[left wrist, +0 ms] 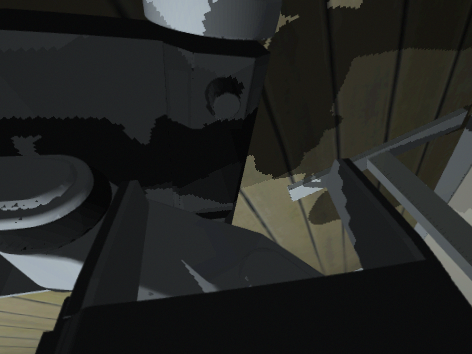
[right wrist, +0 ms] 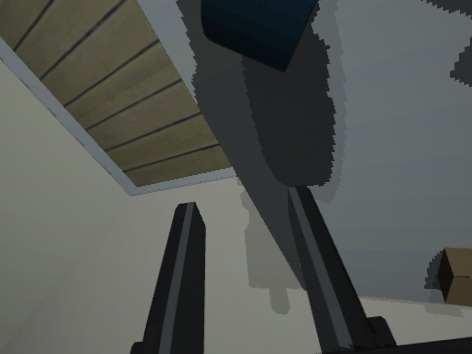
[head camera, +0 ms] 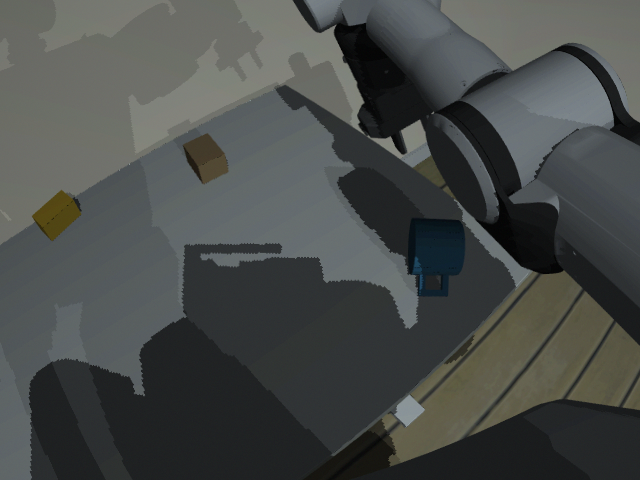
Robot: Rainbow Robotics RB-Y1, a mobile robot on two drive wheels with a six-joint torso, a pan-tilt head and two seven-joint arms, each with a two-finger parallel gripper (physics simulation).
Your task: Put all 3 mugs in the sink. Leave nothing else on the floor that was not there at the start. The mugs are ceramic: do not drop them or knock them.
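Frame: origin at the robot's base, x ahead, y left, z up, level; millimetres.
Where they show: left gripper, fingertip midpoint: (left wrist: 239, 181); right gripper, fingertip midpoint: (right wrist: 243, 207) (head camera: 416, 141).
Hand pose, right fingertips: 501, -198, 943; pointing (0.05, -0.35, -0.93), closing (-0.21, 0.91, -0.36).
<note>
After its pixels a point has its place, as x, y, z.
A blue mug (head camera: 436, 245) {424, -224, 802} (right wrist: 257, 27) {458, -231, 809} lies on its side on the grey table top (head camera: 268, 206) {630, 20, 720}; in the head view its handle points to the bottom of the picture. In the right wrist view part of the mug shows at the top. My right gripper (right wrist: 243, 207) {501, -198, 943} is partly open and empty, with its fingers apart from the mug. My left gripper (left wrist: 239, 181) {-37, 222, 427} is wide open, with no object between its fingers. The other two mugs and the sink do not show.
A brown block (head camera: 205, 157) {743, 134, 770} (right wrist: 457, 277) {745, 99, 770} and a yellow block (head camera: 56, 214) {666, 468, 765} are near the table's far edge. A small white piece (head camera: 408, 410) shows by the near edge, over the plank floor (head camera: 516, 351) {503, -710, 0}. Grey bars (left wrist: 425, 200) {651, -103, 248} stand beyond my left fingers.
</note>
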